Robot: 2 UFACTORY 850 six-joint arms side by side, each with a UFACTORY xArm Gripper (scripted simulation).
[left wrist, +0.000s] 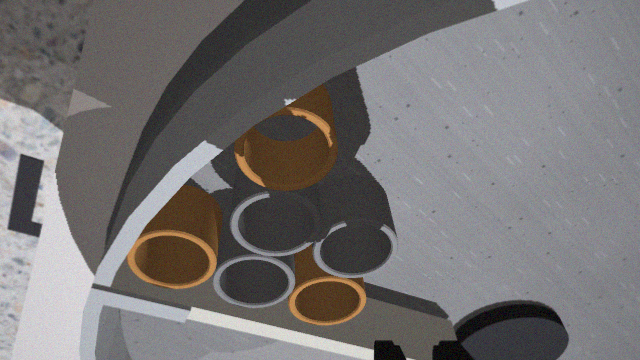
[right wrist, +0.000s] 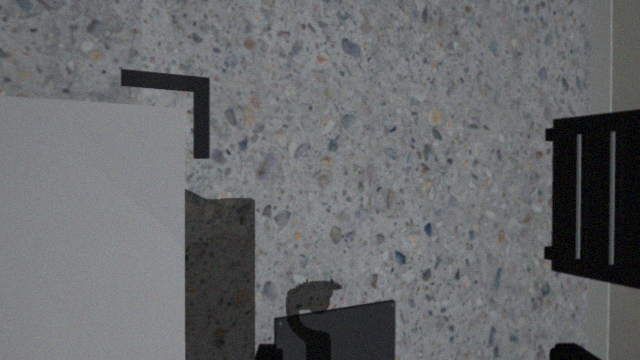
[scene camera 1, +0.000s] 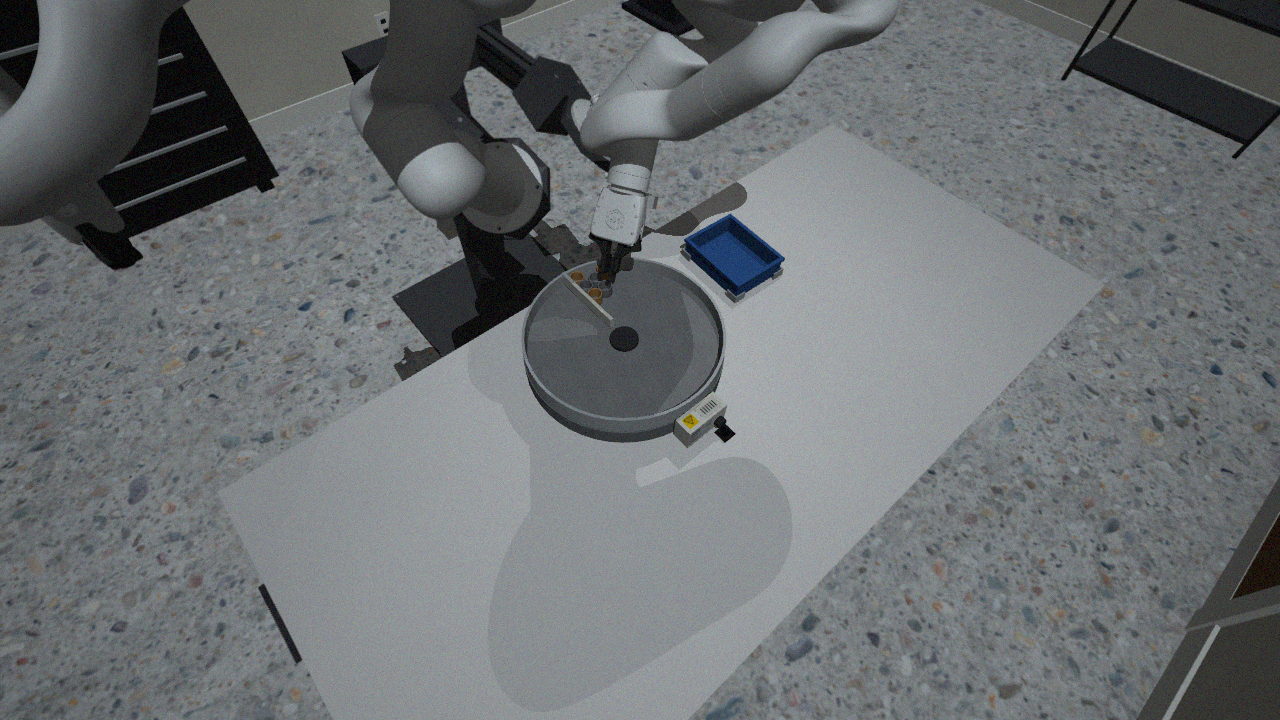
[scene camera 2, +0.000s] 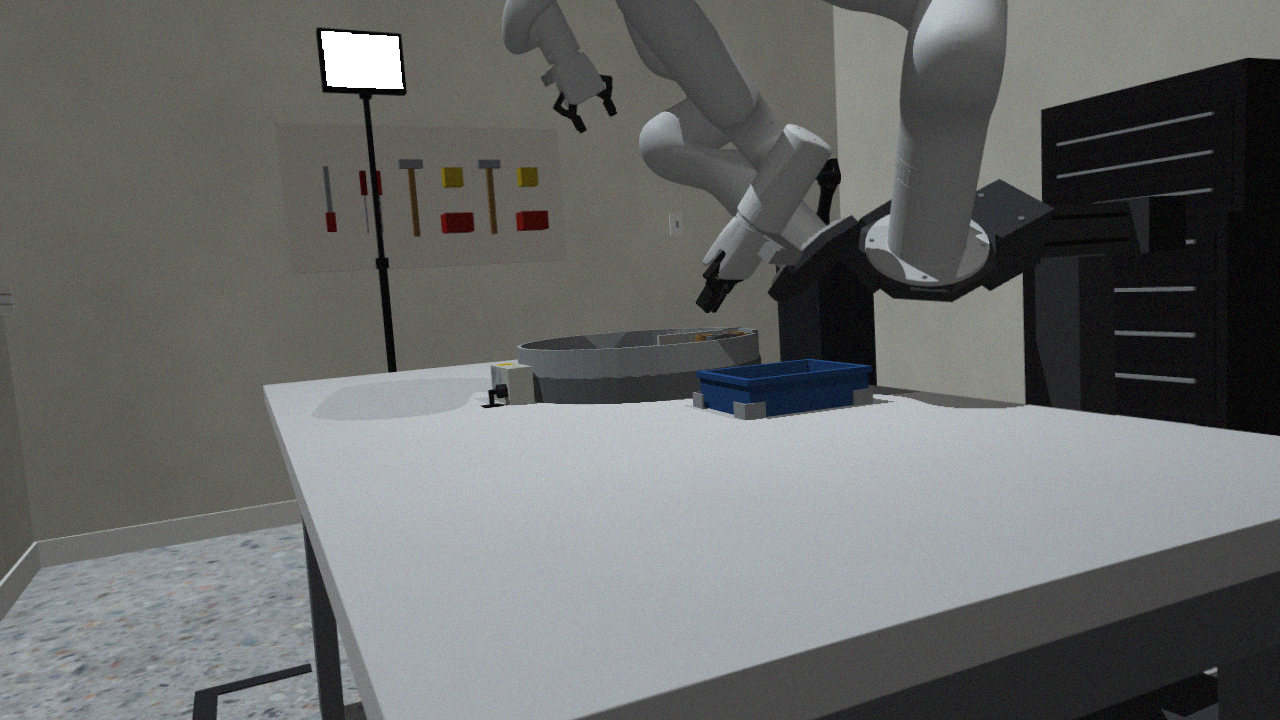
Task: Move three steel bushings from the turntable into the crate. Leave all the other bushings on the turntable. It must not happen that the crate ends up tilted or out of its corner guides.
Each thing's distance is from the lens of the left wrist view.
bronze bushing (left wrist: 330,302): 0.23 m
steel bushing (left wrist: 248,283): 0.21 m
